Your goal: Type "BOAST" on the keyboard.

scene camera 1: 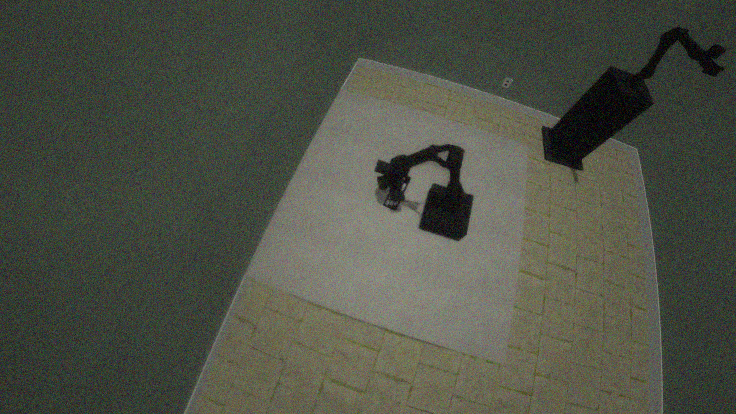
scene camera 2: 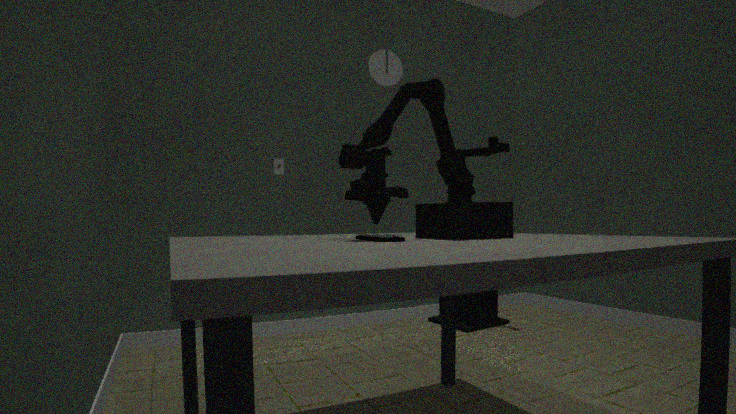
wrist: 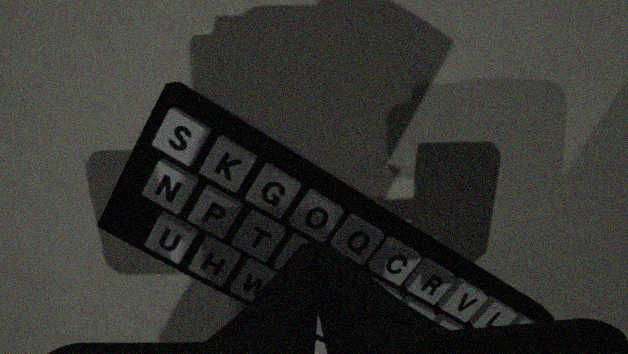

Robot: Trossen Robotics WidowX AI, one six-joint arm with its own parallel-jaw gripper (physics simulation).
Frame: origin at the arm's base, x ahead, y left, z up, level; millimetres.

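Seen in the pictures: gripper, fingertip midpoint: [scene camera 1: 392, 191] [scene camera 2: 375, 224] [wrist: 315, 255]; arm's base, origin of the base link: [scene camera 1: 452, 203] [scene camera 2: 459, 203].
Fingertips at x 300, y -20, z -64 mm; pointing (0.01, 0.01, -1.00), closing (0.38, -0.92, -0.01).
Pixels of each thing's top centre, then the offset from my fingertips to it. Level surfaces: height alone.
- black keyboard, middle of its top: [wrist: 350, 288] [scene camera 2: 378, 234] [scene camera 1: 397, 190] dy -28, dx -26, dz -31 mm
- O key, middle of its top: [wrist: 316, 218] dy -2, dx +0, dz -31 mm
- S key, middle of its top: [wrist: 179, 137] dy +59, dx +13, dz -31 mm
- T key, middle of its top: [wrist: 258, 238] dy +17, dx -17, dz -31 mm
- table, its level: dz -47 mm
The black keyboard [scene camera 1: 391, 203] [scene camera 2: 380, 238] [wrist: 127, 215] lies flat on the pale table and runs slantwise in the wrist view. My gripper [scene camera 2: 376, 221] [wrist: 315, 255] is shut and empty, with its fingertips a little above the keyboard in scene camera 2. In the wrist view the fingertips show just below the O key [wrist: 316, 216] and overlap the X key's place. The S key [wrist: 179, 137] is at the upper left end and the T key [wrist: 259, 236] is left of the fingertips. The fingers hide the A and B keys.
The table [scene camera 1: 386, 278] [scene camera 2: 257, 257] carries my arm's dark base box [scene camera 1: 446, 218] [scene camera 2: 464, 220] beside the keyboard. A tall dark pedestal [scene camera 1: 599, 118] with another arm stands beyond the table. Shadows of my arm fall over the keyboard and table in the wrist view.
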